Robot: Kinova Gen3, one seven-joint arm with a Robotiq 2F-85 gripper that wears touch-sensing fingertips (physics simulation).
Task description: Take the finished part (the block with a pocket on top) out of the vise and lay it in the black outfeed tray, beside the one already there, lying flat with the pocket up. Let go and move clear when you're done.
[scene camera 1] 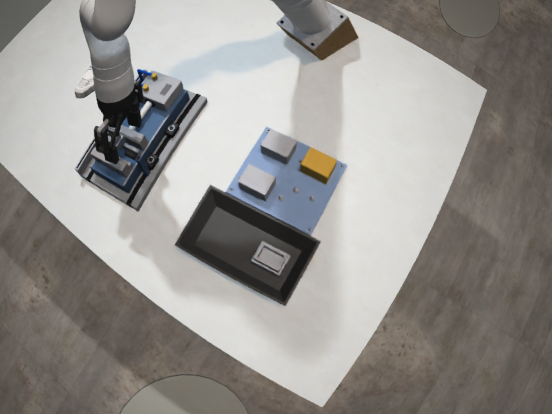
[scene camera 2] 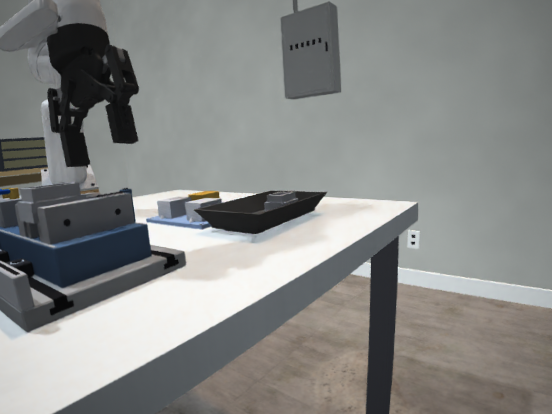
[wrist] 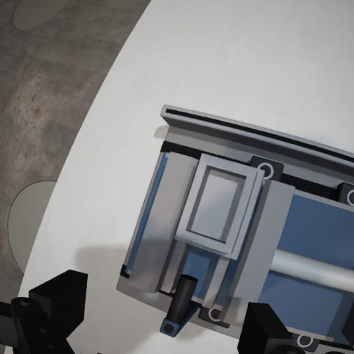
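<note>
The finished part (wrist: pixel 212 205), a light grey block with a rectangular pocket facing up, sits between the jaws of the blue and grey vise (scene camera 1: pixel 112 178) (scene camera 2: pixel 105 252) (wrist: pixel 320 217). In scene view 1 the gripper largely hides it. My gripper (scene camera 1: pixel 121 136) (scene camera 2: pixel 101 146) (wrist: pixel 162 314) is open and empty, with its fingers pointing down above the vise. In the wrist view the part lies above the line between the fingertips. The black outfeed tray (scene camera 1: pixel 196 216) (scene camera 2: pixel 240 223) holds another pocketed part (scene camera 1: pixel 270 258) (scene camera 2: pixel 281 198), lying flat, pocket up, near one end.
A blue plate (scene camera 1: pixel 295 212) (scene camera 2: pixel 172 222) beside the tray carries two grey blocks (scene camera 1: pixel 257 182) (scene camera 2: pixel 172 207) and a yellow block (scene camera 1: pixel 318 165) (scene camera 2: pixel 204 194). A black cylinder (wrist: pixel 182 299) on a blue holder stands beside the part at the vise.
</note>
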